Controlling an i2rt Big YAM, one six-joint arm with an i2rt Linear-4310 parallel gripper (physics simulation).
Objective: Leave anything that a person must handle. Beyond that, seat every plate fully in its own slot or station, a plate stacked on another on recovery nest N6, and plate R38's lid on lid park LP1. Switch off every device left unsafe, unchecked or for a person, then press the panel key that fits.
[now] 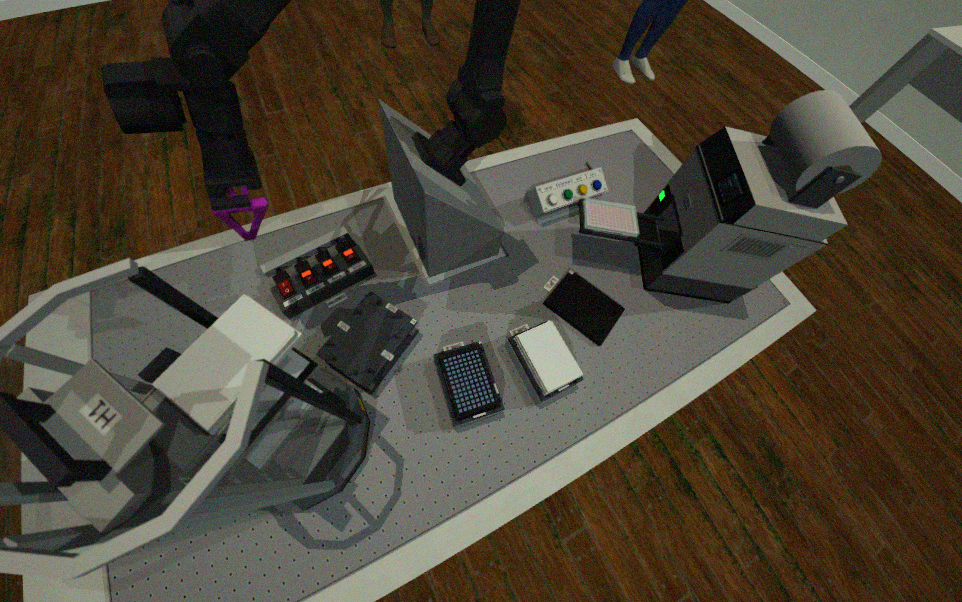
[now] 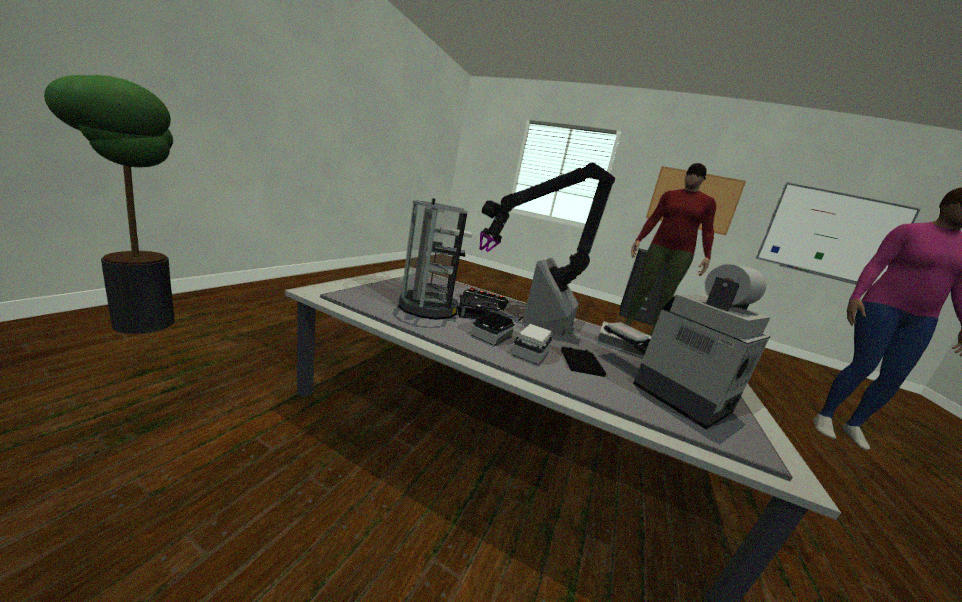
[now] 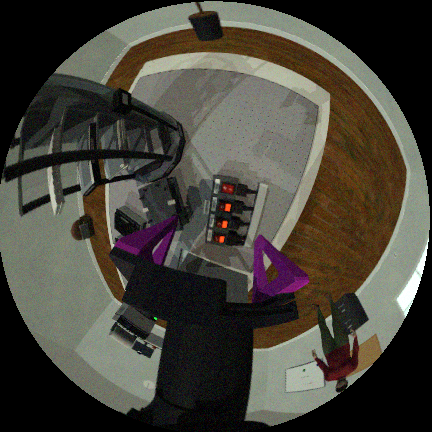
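Pixels of known places: gripper, fingertip midpoint: (image 1: 245, 221) (image 2: 483, 250) (image 3: 218, 228); arm's base, link origin: (image 1: 437, 162) (image 2: 557, 279).
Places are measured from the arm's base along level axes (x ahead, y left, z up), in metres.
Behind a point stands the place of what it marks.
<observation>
My gripper (image 1: 248, 225) @(y -0.358, x 0.096, z 0.052 m) (image 2: 488, 244) @(y -0.358, x 0.096, z 0.052 m) (image 3: 218, 228) @(y -0.358, x 0.096, z 0.052 m) is open and empty, high above the table behind the switch strip. The switch strip (image 1: 324, 278) @(y -0.294, x 0.105, z -0.156 m) (image 3: 212, 212) @(y -0.292, x 0.117, z -0.156 m) has one dark red rocker (image 1: 284, 287) @(y -0.375, x 0.108, z -0.145 m) (image 3: 228, 188) @(y -0.374, x 0.105, z -0.144 m) at the hotel end and three rockers lit orange. A blue-welled plate (image 1: 468, 379) @(y -0.080, x 0.424, z -0.127 m) and a white-topped plate (image 1: 549, 357) @(y 0.083, x 0.442, z -0.113 m) (image 2: 534, 333) @(y 0.087, x 0.454, z -0.114 m) sit on nests at the front. A pinkish plate (image 1: 610, 217) @(y 0.355, x 0.200, z -0.065 m) lies on the big machine's extended tray. The key panel (image 1: 569, 190) @(y 0.346, x 0.054, z -0.122 m) has white, green, yellow and blue keys. Small labels are unreadable.
The hotel tower (image 2: 427, 309) @(y -0.335, x 0.505, z -0.159 m), holding a large white slab (image 1: 227, 354) @(y -0.353, x 0.365, z 0.147 m), stands at the left. A dark flat unit (image 1: 368, 340) @(y -0.236, x 0.284, z -0.136 m) (image 3: 159, 200) @(y -0.262, x 0.277, z -0.136 m) lies before the strip. A black rectangle (image 1: 583, 306) @(y 0.247, x 0.348, z -0.181 m) (image 2: 583, 360) @(y 0.259, x 0.357, z -0.181 m) lies near the big machine (image 1: 744, 234) @(y 0.498, x 0.387, z 0.059 m) (image 2: 702, 354) @(y 0.576, x 0.429, z -0.001 m). The arm's grey pedestal (image 1: 454, 227) @(y -0.010, x 0.142, z -0.042 m) is mid-table.
</observation>
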